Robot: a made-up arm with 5 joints. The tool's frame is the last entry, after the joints.
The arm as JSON. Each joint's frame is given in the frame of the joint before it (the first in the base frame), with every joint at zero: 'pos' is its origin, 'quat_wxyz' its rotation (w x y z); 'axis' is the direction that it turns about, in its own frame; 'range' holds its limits. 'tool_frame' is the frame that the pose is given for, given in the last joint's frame.
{
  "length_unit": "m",
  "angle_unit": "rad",
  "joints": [
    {
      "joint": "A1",
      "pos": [
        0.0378,
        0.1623,
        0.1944
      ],
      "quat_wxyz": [
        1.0,
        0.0,
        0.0,
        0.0
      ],
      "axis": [
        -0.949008,
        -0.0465,
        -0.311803
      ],
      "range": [
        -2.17,
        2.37
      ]
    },
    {
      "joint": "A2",
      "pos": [
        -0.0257,
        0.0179,
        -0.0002
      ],
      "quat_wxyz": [
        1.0,
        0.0,
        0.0,
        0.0
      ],
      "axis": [
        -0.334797,
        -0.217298,
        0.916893
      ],
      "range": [
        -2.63,
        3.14
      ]
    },
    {
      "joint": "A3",
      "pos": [
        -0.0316,
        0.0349,
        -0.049
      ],
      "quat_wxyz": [
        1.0,
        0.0,
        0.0,
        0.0
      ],
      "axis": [
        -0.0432,
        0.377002,
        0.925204
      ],
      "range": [
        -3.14,
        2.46
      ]
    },
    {
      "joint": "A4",
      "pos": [
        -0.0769,
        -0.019,
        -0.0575
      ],
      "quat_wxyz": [
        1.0,
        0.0,
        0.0,
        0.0
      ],
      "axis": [
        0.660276,
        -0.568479,
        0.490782
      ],
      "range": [
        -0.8,
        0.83
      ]
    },
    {
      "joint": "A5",
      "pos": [
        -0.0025,
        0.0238,
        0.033
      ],
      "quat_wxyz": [
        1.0,
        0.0,
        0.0,
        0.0
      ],
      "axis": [
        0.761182,
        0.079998,
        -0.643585
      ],
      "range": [
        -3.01,
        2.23
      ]
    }
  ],
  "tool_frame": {
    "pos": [
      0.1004,
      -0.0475,
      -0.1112
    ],
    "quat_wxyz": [
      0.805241,
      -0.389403,
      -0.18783,
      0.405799
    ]
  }
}
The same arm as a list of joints. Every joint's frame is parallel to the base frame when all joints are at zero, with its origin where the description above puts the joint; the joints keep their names.
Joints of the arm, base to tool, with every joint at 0 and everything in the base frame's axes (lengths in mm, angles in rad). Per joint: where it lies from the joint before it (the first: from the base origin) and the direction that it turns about. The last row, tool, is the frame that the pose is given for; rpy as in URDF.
A1: axis -0.949008 -0.0465 -0.311803 origin 37.8 162.3 194.4
A2: axis -0.334797 -0.217298 0.916893 origin -25.7 17.9 -0.2
A3: axis -0.0432 0.377002 0.925204 origin -31.6 34.9 -49
A4: axis 0.660276 -0.568479 0.490782 origin -76.9 -19 -57.5
A5: axis 0.761182 0.079998 -0.643585 origin -2.5 23.8 33
tool: origin 100.4 -47.5 -111.2 rpy -0.8941 0.0135 0.9271
Joint limits (rad, base to tool): -2.17..2.37 -2.63..3.14 -3.14..2.46 -0.8..0.83 -3.01..2.23

